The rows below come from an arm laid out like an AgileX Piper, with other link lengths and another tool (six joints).
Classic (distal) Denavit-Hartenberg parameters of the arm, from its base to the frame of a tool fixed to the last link. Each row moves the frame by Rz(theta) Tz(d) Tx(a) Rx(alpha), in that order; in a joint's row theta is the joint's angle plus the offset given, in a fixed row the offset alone. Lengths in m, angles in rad.
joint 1: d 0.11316, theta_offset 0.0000, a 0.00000, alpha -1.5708
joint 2: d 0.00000, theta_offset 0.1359, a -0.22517, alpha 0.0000
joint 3: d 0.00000, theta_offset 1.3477, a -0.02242, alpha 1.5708
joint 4: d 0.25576, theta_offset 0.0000, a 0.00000, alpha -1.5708
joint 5: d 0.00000, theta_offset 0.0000, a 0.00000, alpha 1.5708
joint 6: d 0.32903, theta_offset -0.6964, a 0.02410, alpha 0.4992
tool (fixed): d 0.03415, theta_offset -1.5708, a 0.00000, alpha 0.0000
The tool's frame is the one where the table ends.
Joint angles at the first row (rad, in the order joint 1, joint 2, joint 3, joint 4, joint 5, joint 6):
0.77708 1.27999 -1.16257 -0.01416 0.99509 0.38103
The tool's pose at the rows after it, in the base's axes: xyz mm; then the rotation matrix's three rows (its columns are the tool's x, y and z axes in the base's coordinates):
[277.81, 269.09, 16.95], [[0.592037, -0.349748, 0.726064], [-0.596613, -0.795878, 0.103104], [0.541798, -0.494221, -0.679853]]
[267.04, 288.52, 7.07], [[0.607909, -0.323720, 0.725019], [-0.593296, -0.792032, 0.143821], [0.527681, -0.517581, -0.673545]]
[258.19, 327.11, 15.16], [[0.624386, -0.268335, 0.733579], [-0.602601, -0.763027, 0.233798], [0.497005, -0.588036, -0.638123]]
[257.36, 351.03, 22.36], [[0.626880, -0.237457, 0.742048], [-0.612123, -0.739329, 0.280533], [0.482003, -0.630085, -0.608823]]
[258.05, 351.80, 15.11], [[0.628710, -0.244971, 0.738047], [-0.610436, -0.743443, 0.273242], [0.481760, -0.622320, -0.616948]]
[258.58, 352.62, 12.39], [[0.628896, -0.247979, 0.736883], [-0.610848, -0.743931, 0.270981], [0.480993, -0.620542, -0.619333]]
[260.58, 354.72, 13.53], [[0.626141, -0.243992, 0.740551], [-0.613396, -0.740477, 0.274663], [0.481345, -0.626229, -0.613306]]
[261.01, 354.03, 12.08], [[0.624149, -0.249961, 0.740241], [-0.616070, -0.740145, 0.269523], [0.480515, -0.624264, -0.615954]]
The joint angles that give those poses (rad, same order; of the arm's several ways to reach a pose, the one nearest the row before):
0.83776 1.25582 -1.07762 -0.01416 0.93713 0.42865
0.88797 1.25554 -1.02446 -0.01207 0.86085 0.45301
0.94678 1.25553 -0.99913 0.01226 0.75514 0.45737
0.97931 1.27216 -0.99913 0.01428 0.68573 0.46852
0.97891 1.29408 -0.99912 0.01428 0.67477 0.47215
0.97891 1.30353 -0.99914 0.01429 0.66806 0.47436
0.97891 1.30623 -0.99912 0.01238 0.65726 0.47436
0.97892 1.30967 -0.99913 0.00849 0.65682 0.48271

